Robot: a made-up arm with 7 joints. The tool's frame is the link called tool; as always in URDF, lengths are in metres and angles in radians. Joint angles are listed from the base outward.
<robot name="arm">
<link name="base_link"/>
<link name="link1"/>
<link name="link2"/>
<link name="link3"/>
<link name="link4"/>
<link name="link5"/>
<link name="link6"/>
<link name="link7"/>
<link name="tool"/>
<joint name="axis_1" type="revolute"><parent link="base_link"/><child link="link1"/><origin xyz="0.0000 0.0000 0.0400" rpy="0.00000 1.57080 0.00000"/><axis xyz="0 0 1"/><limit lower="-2.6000" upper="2.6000"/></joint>
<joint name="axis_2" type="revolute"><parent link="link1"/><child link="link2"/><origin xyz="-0.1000 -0.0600 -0.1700" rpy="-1.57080 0.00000 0.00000"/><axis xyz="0 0 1"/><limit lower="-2.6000" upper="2.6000"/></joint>
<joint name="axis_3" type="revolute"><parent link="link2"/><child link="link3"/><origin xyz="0.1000 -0.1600 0.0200" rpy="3.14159 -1.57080 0.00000"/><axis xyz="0 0 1"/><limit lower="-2.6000" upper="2.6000"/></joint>
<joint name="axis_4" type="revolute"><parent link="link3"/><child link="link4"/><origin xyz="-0.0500 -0.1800 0.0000" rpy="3.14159 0.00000 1.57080"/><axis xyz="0 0 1"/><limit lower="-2.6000" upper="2.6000"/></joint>
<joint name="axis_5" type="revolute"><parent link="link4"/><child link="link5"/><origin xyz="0.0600 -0.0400 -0.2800" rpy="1.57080 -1.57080 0.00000"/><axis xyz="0 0 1"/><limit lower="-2.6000" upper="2.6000"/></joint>
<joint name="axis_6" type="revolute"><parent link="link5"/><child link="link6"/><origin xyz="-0.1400 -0.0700 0.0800" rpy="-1.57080 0.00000 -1.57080"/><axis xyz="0 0 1"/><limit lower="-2.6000" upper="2.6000"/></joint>
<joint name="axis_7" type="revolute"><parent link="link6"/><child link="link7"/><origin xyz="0.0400 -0.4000 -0.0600" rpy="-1.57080 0.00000 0.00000"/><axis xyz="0 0 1"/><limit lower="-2.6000" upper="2.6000"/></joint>
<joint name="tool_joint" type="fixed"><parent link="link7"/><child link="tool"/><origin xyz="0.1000 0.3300 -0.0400" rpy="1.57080 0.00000 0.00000"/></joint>
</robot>
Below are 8 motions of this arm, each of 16 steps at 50 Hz.
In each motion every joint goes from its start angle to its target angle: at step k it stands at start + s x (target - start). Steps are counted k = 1, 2, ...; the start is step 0. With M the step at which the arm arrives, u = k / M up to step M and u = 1 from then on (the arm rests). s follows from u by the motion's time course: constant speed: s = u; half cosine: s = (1 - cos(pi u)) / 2; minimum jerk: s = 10 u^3 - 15 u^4 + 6 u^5.
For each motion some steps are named. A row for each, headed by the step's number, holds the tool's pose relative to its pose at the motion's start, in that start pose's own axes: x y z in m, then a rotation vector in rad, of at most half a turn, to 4 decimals.
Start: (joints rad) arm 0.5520 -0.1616 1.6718 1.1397 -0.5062 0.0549 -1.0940
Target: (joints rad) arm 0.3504 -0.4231 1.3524 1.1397 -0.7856 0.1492 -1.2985
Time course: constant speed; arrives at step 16
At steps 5, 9, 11, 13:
5: 0.1088 0.0322 -0.0311 0.0734 -0.0725 0.1168
9: 0.1948 0.0623 -0.0459 0.1269 -0.1264 0.2162
11: 0.2370 0.0787 -0.0502 0.1519 -0.1518 0.2676
13: 0.2784 0.0960 -0.0524 0.1756 -0.1760 0.3202

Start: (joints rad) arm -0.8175 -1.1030 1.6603 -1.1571 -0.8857 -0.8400 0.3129
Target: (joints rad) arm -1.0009 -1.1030 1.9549 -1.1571 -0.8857 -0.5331 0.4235
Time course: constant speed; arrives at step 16
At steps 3, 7, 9, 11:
3: 0.0123 0.0101 -0.0166 0.0047 0.0382 0.0580
7: 0.0279 0.0247 -0.0388 0.0097 0.0881 0.1360
9: 0.0352 0.0325 -0.0499 0.0117 0.1126 0.1752
11: 0.0423 0.0406 -0.0610 0.0134 0.1367 0.2146

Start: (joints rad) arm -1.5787 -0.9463 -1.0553 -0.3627 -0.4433 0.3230 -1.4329
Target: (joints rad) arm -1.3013 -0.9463 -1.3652 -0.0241 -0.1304 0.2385 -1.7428
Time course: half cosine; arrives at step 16
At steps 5, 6, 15, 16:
5: 0.0848 0.0332 -0.0424 0.0732 -0.1545 0.0498
6: 0.1178 0.0483 -0.0553 0.1027 -0.2159 0.0669
15: 0.3615 0.1936 -0.0800 0.3534 -0.7165 0.1549
16: 0.3646 0.1958 -0.0794 0.3572 -0.7237 0.1556

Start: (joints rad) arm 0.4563 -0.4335 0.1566 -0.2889 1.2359 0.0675 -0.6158
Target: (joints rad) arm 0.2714 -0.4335 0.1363 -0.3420 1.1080 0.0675 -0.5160
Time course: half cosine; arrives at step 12
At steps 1, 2, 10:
1: 0.0002 0.0003 -0.0016 0.0015 0.0027 0.0022
2: 0.0010 0.0010 -0.0061 0.0058 0.0104 0.0088
10: 0.0150 0.0126 -0.0791 0.0685 0.1434 0.1291

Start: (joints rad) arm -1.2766 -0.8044 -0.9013 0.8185 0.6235 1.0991 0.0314
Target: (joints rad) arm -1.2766 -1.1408 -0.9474 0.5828 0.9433 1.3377 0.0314
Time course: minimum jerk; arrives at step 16
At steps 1, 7, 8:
1: -0.0003 -0.0006 0.0006 -0.0009 0.0005 0.0006
7: -0.0369 -0.0897 0.1039 -0.1622 0.0879 0.1113
8: -0.0433 -0.1139 0.1379 -0.2111 0.1163 0.1484

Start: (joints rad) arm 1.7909 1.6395 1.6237 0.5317 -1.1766 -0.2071 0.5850
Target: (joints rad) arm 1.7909 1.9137 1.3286 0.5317 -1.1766 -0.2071 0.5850
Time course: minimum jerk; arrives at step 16
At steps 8, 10, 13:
8: -0.0702 -0.1555 0.0491 -0.1316 0.0333 -0.1487
10: -0.1095 -0.2183 0.0752 -0.1921 0.0541 -0.2128
13: -0.1528 -0.2764 0.1042 -0.2536 0.0788 -0.2754

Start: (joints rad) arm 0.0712 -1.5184 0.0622 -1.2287 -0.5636 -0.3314 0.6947
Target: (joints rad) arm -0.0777 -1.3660 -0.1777 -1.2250 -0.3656 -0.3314 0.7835
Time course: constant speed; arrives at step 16
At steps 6, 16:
6: 0.0334 -0.0454 0.1167 -0.1372 -0.0633 0.0126
16: 0.0763 -0.0747 0.3199 -0.3688 -0.1571 0.0466

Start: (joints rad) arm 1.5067 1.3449 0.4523 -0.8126 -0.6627 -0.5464 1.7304
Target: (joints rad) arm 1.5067 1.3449 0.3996 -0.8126 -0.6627 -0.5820 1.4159
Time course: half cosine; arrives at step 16
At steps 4, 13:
4: 0.0123 -0.0002 0.0069 -0.0003 -0.0485 -0.0041
13: 0.0719 -0.0029 0.0555 -0.0051 -0.3038 -0.0253

